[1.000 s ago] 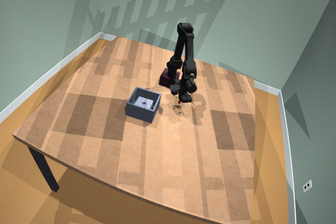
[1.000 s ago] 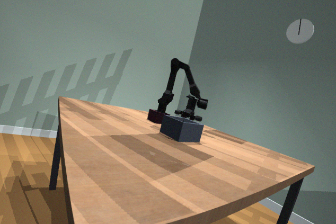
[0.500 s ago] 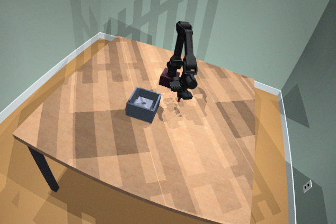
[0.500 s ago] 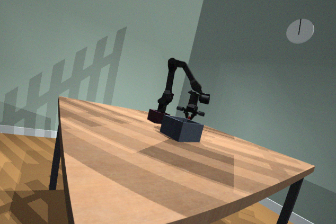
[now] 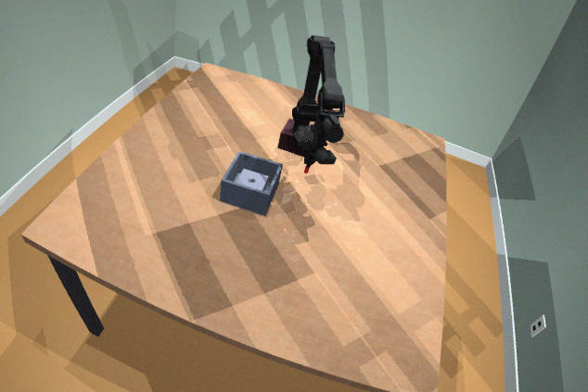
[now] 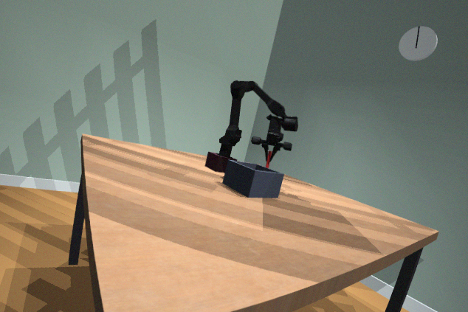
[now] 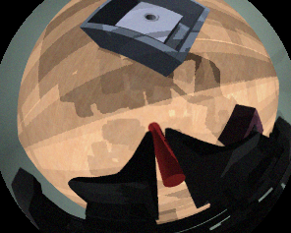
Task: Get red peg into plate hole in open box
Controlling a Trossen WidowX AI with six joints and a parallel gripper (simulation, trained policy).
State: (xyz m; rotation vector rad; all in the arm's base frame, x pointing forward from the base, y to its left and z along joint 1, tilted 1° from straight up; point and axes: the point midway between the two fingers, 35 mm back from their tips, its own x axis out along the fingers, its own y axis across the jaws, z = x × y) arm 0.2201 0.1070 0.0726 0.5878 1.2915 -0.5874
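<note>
The plate is 110 mm ahead of my gripper tip, 140 mm to the right of it and 70 mm below it. Round my gripper tip: red peg (10 mm behind, 10 mm to the left, 10 mm above); then box (110 mm ahead, 140 mm to the right, 90 mm below).
</note>
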